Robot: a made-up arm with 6 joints.
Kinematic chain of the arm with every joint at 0, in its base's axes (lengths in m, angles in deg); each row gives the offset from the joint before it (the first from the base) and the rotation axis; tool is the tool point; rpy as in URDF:
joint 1: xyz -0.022 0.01 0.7 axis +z
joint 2: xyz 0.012 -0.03 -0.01 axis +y
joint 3: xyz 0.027 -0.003 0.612 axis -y
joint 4: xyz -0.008 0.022 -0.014 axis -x
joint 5: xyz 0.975 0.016 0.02 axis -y
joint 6: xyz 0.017 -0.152 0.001 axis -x
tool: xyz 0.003 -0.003 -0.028 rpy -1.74 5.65 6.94
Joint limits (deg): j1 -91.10..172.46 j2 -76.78..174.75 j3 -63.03..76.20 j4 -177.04..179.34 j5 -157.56..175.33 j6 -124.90..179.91
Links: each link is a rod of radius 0.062 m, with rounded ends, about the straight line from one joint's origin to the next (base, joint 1, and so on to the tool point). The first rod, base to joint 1, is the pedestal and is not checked.
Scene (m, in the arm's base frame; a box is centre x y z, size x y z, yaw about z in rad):
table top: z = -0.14
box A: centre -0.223 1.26 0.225 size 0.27 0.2 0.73 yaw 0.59
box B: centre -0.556 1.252 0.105 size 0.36 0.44 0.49 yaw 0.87
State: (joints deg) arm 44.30 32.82 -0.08 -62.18 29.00 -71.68
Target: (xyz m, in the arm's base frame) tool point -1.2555 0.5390 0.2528
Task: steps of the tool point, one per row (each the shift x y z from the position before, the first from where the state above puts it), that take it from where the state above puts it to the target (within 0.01 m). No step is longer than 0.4 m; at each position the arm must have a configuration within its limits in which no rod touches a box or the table.
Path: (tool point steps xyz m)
1: -0.1964 0.2276 0.0574
2: -0.2570 0.1707 0.0599
3: -0.2999 0.0977 0.0622
4: -0.3212 0.0141 0.0645
5: -0.3235 -0.0499 -0.1286
6: -0.3000 -0.1466 -0.1375
7: -0.2448 -0.2311 -0.1437
8: -0.1642 -0.2934 -0.1478

